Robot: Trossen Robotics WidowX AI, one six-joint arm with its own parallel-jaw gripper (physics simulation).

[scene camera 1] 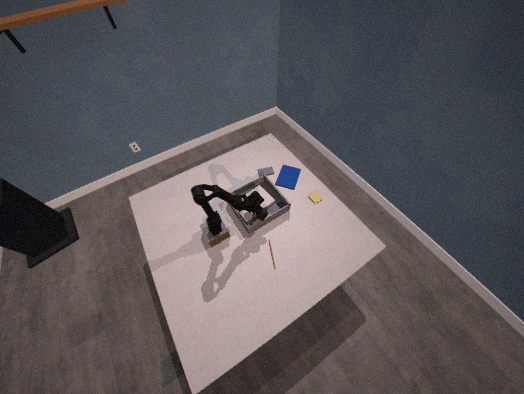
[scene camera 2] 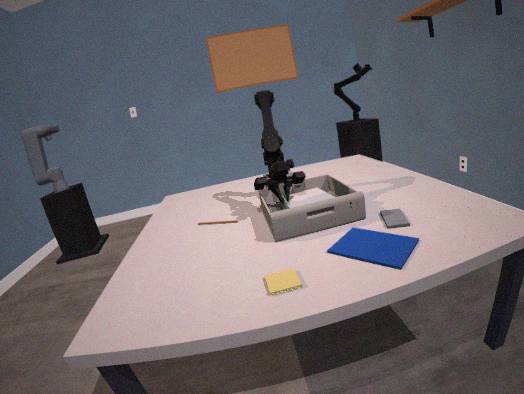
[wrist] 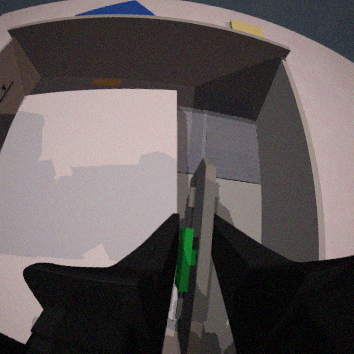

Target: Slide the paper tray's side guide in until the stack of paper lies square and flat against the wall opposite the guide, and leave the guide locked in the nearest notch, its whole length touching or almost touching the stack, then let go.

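Pixels of known places: gripper, fingertip midpoint: [scene camera 1: 262, 209] [wrist: 192, 219]; arm's base at its link origin: [scene camera 1: 215, 229].
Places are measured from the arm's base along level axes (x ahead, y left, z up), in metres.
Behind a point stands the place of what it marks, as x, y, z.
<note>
The grey paper tray [scene camera 1: 272, 220] @[0.334, -0.155, -0.067] [scene camera 2: 295, 228] @[0.489, -0.108, -0.050] [wrist: 125, 50] @[0.484, -0.010, -0.026] stands on the table. The white paper stack [scene camera 2: 312, 196] @[0.284, 0.049, -0.042] [wrist: 100, 120] @[0.402, 0.004, -0.042] lies in its left part in the wrist view; its far right corner looks square. The side guide [wrist: 204, 220] @[0.314, -0.075, -0.004], an upright grey plate with a green part [wrist: 186, 260] @[0.295, -0.064, -0.001], stands right of the stack, with a narrow strip of tray floor between them at the guide's far end. My gripper [scene camera 2: 285, 199] @[0.315, -0.072, -0.023] [wrist: 192, 219] @[0.315, -0.072, -0.023] is shut on the guide, one finger each side. The fingers hide the near part of the gap. Whether the stack touches the opposite wall is unclear.
A blue book [scene camera 1: 288, 177] @[0.674, 0.033, -0.075] [scene camera 2: 375, 247] @[0.698, 0.035, -0.075] [wrist: 117, 9] @[0.743, 0.058, -0.075], a yellow pad [scene camera 1: 315, 197] @[0.687, -0.227, -0.073] [scene camera 2: 283, 281] @[0.698, -0.226, -0.073] [wrist: 247, 28] @[0.697, -0.226, -0.073] and a small grey box [scene camera 1: 266, 171] @[0.587, 0.191, -0.073] [scene camera 2: 394, 218] @[0.597, 0.188, -0.073] lie beyond the tray. A pencil [scene camera 1: 272, 255] @[0.173, -0.332, -0.076] [scene camera 2: 218, 222] @[0.184, -0.316, -0.078] lies beside it. The tray walls rise around the fingers.
</note>
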